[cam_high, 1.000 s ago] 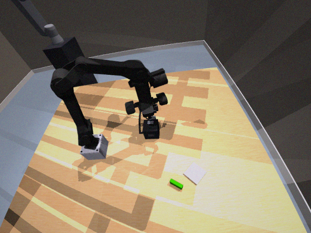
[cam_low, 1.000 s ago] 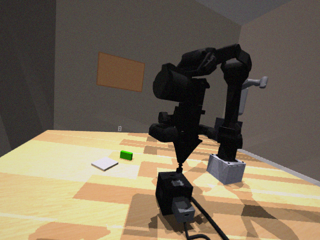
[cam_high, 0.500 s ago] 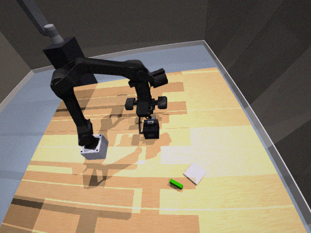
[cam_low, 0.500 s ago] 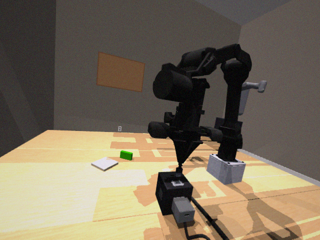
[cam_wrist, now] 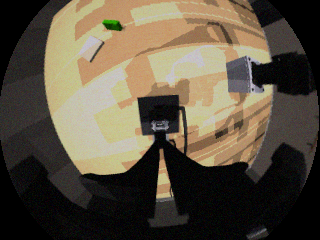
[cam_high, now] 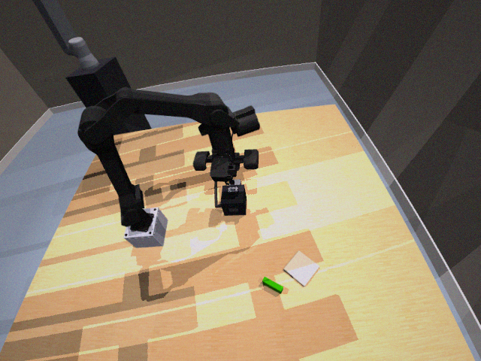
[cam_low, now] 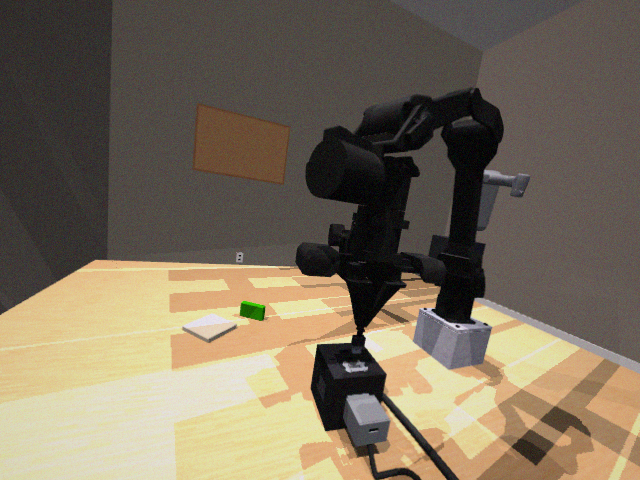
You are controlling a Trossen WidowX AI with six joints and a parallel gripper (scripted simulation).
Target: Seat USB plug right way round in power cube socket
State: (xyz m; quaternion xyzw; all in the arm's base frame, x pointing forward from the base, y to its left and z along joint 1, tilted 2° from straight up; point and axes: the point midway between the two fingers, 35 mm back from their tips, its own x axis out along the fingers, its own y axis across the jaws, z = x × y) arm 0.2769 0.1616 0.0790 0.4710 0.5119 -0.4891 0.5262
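Now: gripper tip 2 cm above the dark USB plug. The rest, counted from my gripper tip: white tile: 23 cm ahead, 22 cm to the right, 13 cm below; green block: 15 cm ahead, 28 cm to the right, 12 cm below; grey socket: 7 cm below.
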